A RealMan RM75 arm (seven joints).
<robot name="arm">
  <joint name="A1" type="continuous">
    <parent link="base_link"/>
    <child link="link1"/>
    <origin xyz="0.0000 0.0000 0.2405"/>
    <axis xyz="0 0 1"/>
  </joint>
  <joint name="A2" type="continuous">
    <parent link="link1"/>
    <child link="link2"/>
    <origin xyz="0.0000 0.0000 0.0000"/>
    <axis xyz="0 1 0"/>
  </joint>
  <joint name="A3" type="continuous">
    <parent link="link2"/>
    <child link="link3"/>
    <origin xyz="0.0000 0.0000 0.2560"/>
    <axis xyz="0 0 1"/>
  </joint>
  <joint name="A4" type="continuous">
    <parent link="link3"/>
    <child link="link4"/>
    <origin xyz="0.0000 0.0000 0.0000"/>
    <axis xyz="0 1 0"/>
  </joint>
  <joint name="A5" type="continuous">
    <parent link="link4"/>
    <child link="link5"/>
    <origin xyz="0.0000 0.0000 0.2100"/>
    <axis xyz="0 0 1"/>
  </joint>
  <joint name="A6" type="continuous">
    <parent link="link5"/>
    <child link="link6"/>
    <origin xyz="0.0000 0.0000 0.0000"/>
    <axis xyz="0 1 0"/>
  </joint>
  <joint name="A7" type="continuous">
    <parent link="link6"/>
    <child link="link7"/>
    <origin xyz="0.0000 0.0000 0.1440"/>
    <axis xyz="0 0 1"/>
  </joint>
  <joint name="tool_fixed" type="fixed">
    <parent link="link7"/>
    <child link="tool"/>
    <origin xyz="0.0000 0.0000 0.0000"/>
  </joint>
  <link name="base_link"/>
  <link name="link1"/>
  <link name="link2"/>
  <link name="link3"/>
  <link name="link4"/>
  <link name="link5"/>
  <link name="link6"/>
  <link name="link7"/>
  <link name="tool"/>
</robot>
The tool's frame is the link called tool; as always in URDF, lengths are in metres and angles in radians. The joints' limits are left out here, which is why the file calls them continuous.
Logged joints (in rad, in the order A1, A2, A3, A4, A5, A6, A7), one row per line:
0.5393, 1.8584, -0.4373, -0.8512, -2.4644, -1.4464, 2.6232
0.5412, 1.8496, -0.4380, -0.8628, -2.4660, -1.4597, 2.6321
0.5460, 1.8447, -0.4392, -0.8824, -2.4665, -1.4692, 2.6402
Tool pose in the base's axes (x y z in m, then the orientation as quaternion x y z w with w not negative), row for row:
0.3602, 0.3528, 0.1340, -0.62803, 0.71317, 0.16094, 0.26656
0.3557, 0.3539, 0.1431, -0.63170, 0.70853, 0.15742, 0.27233
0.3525, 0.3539, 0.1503, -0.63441, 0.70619, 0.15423, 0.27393
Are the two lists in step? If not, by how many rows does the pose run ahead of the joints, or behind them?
The pose runs 2 rows behind the joints: the pose in row i belongs to the joints in row i - 2.
